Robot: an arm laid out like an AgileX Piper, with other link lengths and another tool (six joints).
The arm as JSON. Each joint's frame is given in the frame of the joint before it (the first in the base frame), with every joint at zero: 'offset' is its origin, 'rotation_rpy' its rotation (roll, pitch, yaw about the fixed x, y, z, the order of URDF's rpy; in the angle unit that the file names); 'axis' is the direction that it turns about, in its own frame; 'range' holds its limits. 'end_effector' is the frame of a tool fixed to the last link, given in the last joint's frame.
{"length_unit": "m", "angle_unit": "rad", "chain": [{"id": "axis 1", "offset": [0.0, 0.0, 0.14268], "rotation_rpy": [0.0, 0.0, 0.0], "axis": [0.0, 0.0, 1.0], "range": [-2.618, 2.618]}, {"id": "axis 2", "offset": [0.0, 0.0, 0.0], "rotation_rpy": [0.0, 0.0, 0.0], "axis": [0.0, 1.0, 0.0], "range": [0.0, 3.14]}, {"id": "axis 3", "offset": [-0.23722, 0.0, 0.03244], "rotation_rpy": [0.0, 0.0, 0.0], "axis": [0.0, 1.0, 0.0], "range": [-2.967, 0.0]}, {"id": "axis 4", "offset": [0.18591, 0.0, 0.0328], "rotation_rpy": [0.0, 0.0, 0.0], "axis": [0.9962, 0.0, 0.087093], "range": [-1.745, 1.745]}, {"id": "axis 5", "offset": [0.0, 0.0, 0.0], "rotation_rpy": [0.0, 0.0, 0.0], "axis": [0.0, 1.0, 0.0], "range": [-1.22, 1.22]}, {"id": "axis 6", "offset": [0.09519, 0.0, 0.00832], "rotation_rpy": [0.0, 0.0, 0.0], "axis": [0.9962, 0.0, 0.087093], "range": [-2.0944, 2.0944]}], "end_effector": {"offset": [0.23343, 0.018, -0.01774], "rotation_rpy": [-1.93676, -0.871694, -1.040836]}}
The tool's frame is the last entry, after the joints.
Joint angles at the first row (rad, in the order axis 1, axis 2, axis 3, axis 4, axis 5, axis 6):
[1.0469, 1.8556, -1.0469, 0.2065, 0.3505, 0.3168]
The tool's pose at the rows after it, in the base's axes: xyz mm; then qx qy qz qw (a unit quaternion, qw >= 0):
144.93 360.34 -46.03 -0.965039 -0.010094 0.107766 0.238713
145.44 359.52 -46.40 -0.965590 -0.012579 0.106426 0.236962
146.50 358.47 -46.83 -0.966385 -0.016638 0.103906 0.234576
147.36 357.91 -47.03 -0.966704 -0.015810 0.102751 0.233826
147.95 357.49 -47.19 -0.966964 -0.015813 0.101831 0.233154
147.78 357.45 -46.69 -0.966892 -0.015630 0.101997 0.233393
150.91 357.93 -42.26 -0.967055 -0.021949 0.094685 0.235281
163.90 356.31 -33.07 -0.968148 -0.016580 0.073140 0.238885
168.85 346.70 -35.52 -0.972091 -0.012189 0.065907 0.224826
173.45 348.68 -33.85 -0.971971 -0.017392 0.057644 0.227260
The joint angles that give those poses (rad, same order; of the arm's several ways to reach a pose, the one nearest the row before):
[1.0469, 1.8556, -1.0469, 0.1883, 0.3505, 0.3168]
[1.0469, 1.8556, -1.0469, 0.1816, 0.3512, 0.3168]
[1.0469, 1.8556, -1.0469, 0.1708, 0.3512, 0.3168]
[1.0469, 1.8556, -1.0469, 0.1614, 0.3512, 0.3261]
[1.0469, 1.8556, -1.0469, 0.1551, 0.3512, 0.3313]
[1.0468, 1.8538, -1.0469, 0.1555, 0.3528, 0.3315]
[1.0469, 1.8406, -1.0469, 0.1362, 0.3528, 0.3364]
[1.0469, 1.8125, -1.0469, 0.0280, 0.3528, 0.4408]
[1.0469, 1.8080, -1.0468, -0.0484, 0.3766, 0.5077]
[1.0469, 1.8080, -1.0469, -0.0733, 0.3628, 0.5194]

